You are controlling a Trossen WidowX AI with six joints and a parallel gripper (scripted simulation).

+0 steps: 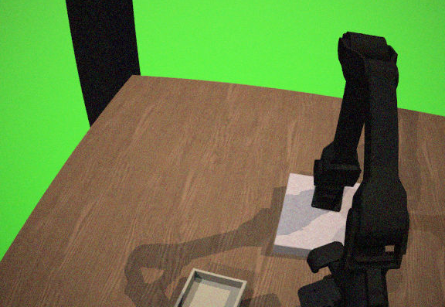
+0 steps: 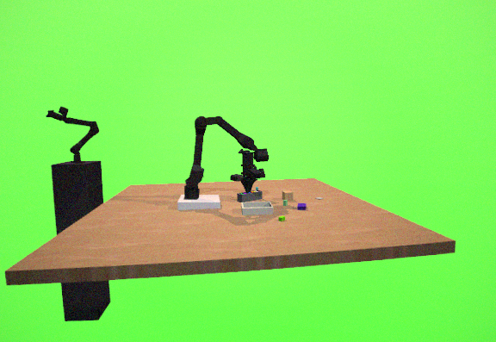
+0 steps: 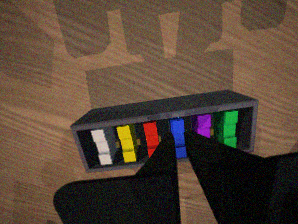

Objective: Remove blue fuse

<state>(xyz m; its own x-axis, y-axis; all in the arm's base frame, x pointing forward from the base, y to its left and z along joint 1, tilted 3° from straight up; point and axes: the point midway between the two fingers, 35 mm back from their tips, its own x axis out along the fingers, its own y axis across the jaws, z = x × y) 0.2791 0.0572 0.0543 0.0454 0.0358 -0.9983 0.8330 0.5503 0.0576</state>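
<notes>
The red fuse lies 2 cm ahead of my gripper tip, 1 cm to the left of it and 1 cm below it. The rest, counted from my gripper tip: purple fuse 2 cm behind, 1 cm to the right, 1 cm below; then tan cube 20 cm ahead, 2 cm to the right, 2 cm below; then blue fuse 1 cm below.
</notes>
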